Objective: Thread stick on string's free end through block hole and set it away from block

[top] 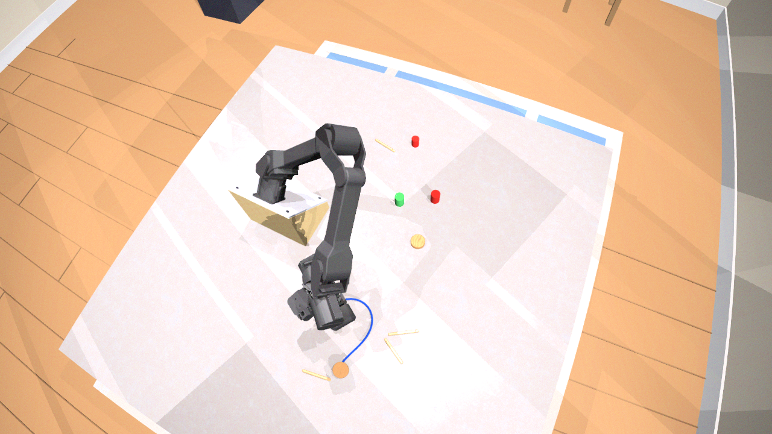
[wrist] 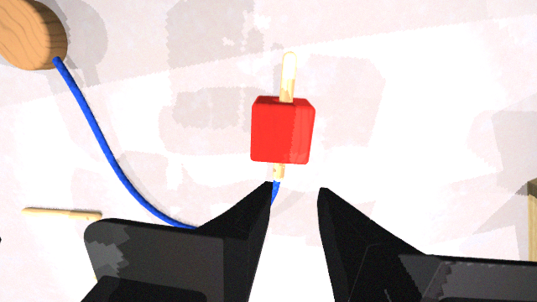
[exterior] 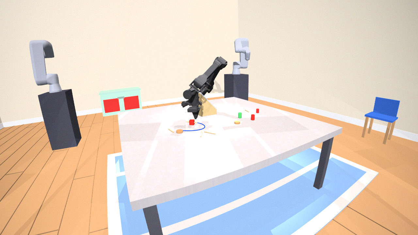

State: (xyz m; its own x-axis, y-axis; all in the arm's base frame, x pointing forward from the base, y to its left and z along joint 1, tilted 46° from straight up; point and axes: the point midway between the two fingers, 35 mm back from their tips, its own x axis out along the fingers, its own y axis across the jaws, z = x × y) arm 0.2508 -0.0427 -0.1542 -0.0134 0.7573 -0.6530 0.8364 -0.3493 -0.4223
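Now: gripper tip 30 mm to the left of the red cube, 20 mm above it and 10 mm past it. Round my gripper tip: green cylinder: 340 mm to the left, 30 mm ahead, 20 mm below; then round wooden button: 150 mm to the right, 100 mm ahead, 30 mm below; then thin wooden stick: 20 mm to the right, 20 mm below.
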